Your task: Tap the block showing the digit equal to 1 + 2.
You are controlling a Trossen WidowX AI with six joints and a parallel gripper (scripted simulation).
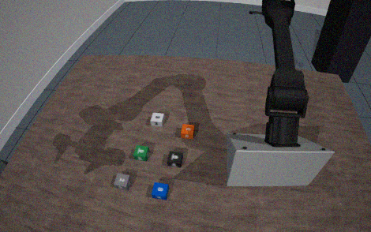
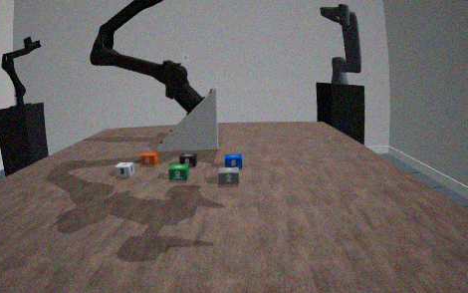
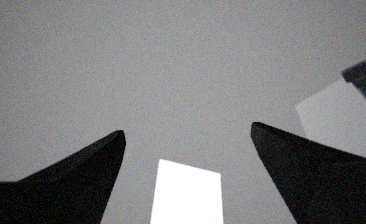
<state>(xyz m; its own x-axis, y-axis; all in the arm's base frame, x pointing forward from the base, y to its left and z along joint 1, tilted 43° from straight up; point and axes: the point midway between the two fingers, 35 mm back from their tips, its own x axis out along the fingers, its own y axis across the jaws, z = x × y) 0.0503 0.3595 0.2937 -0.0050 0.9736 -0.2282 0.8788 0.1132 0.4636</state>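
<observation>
Right now my gripper tip is 27 cm short of the white block, 25 cm to the left of it and 56 cm above it. Round my gripper tip: black block: 22 cm ahead, 12 cm to the right, 56 cm below; then orange block: 19 cm ahead, 21 cm to the right, 56 cm below; then blue block: 25 cm ahead, 3 cm to the right, 56 cm below.
</observation>
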